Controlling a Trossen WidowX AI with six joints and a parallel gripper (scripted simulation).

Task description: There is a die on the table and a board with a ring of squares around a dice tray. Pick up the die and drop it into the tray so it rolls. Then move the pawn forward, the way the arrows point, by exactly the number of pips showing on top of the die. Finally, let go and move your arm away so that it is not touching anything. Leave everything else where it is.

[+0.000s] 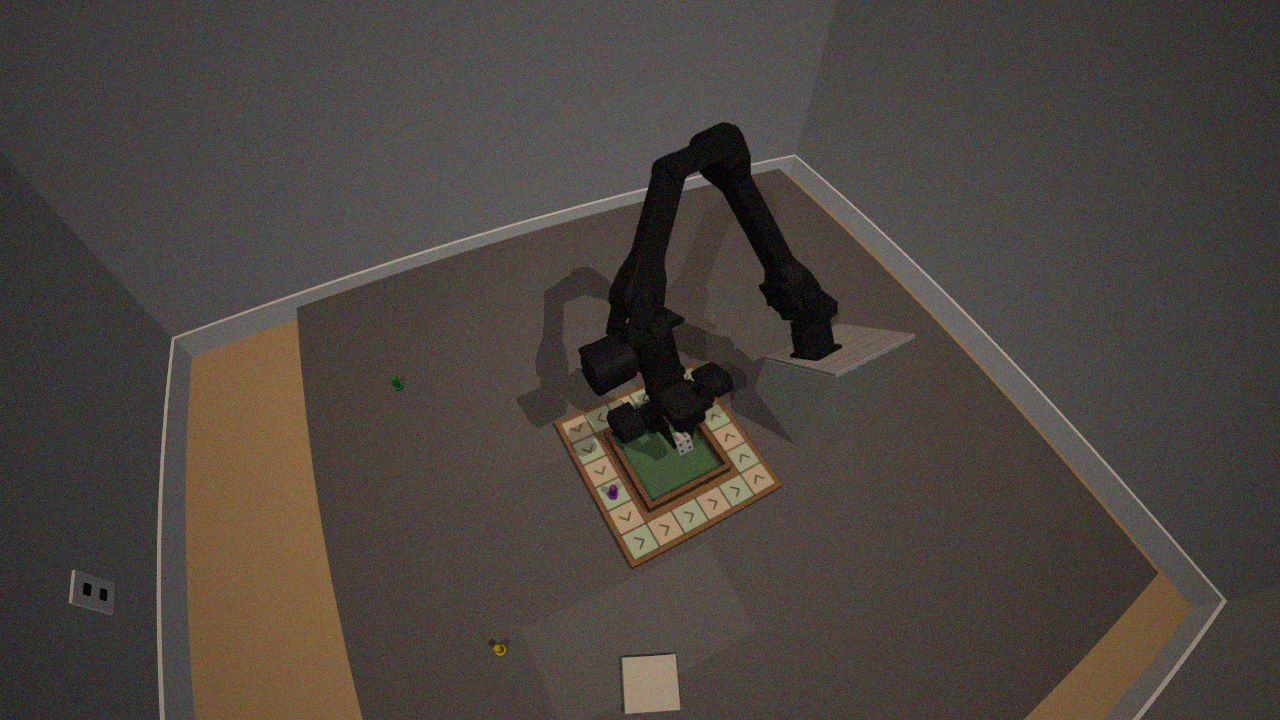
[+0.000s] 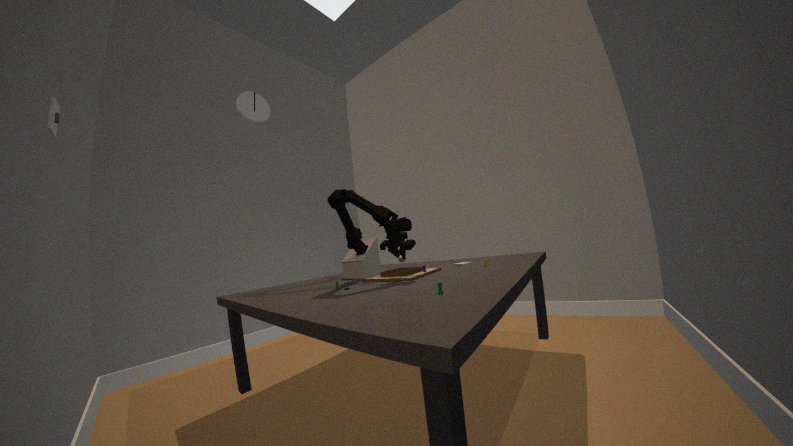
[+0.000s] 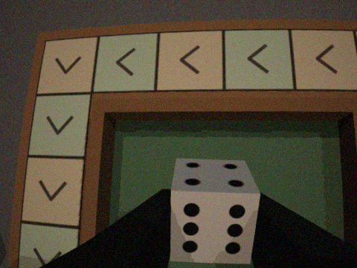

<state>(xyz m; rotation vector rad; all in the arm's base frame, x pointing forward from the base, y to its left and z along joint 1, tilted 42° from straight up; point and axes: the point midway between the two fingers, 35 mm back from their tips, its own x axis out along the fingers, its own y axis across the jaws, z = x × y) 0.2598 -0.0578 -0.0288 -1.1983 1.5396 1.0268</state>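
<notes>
My gripper tip is now 120 mm short of the purple pawn, 60 mm above it and 10 mm to the left of it. The rest, counted from my gripper tip: green dice tray 80 mm below, 20 mm to the right, 10 mm ahead; then white die right at my gripper tip; then dark disc 330 mm to the right, 90 mm behind, 80 mm below.
</notes>
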